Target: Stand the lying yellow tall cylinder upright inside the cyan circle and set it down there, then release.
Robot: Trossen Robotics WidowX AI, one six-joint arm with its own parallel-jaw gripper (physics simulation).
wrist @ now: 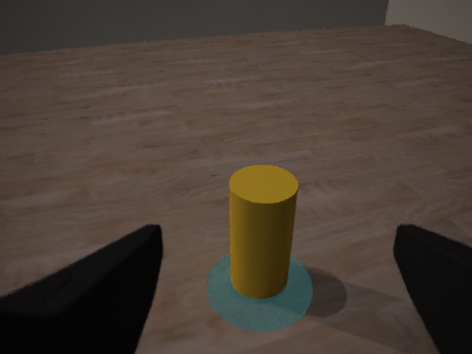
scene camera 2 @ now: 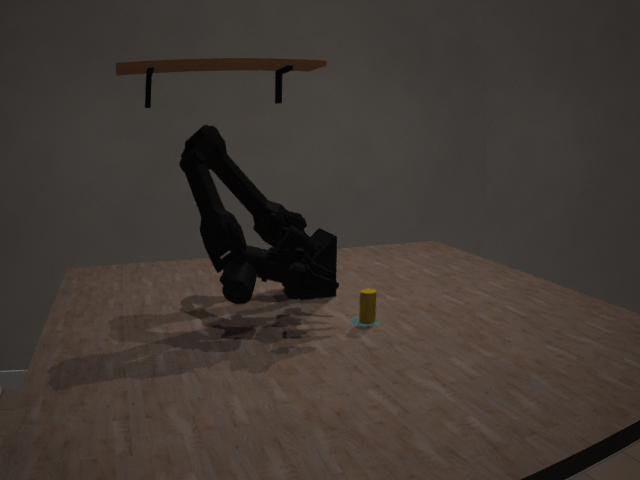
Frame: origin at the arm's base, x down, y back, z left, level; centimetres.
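Seen in the pictures: gripper, fingertip midpoint: (wrist: 278,239) (scene camera 2: 337,281); arm's base at its link origin: (scene camera 2: 307,252).
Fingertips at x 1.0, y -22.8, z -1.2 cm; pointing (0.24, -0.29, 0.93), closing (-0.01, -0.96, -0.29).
Observation:
Pixels of each thing's middle, then the offset from my fingertips to it. "spot": a spot on its surface instead. Level surfaces: height alone.
- yellow tall cylinder at the middle of its body: (wrist: 261,234) (scene camera 2: 367,306) dx +5.5, dy -1.8, dz +6.1 cm
- cyan circle at a spot on its surface: (wrist: 260,315) (scene camera 2: 354,321) spot: dx +8.7, dy -1.0, dz +3.5 cm
- wooden table at its surface level: dx +8.8 cm
The yellow tall cylinder (scene camera 2: 367,306) (wrist: 261,240) stands upright on the table. Its base rests inside the cyan circle (scene camera 2: 354,321) (wrist: 260,315), with cyan showing around its front and sides in the wrist view. My gripper (scene camera 2: 333,283) (wrist: 278,239) is open, its two fingers wide apart at the left and right of the wrist view. In the scene view it is to the left of the cylinder, apart from it. The cylinder is beyond the fingertips and touches neither finger. The far finger is hard to make out in the scene view.
The wooden table (scene camera 2: 439,392) (wrist: 125,145) extends around the circle. A brown shelf (scene camera 2: 222,64) with black brackets is on the wall above the arm. A dark curved edge (scene camera 2: 584,457) crosses the lower right of the scene view.

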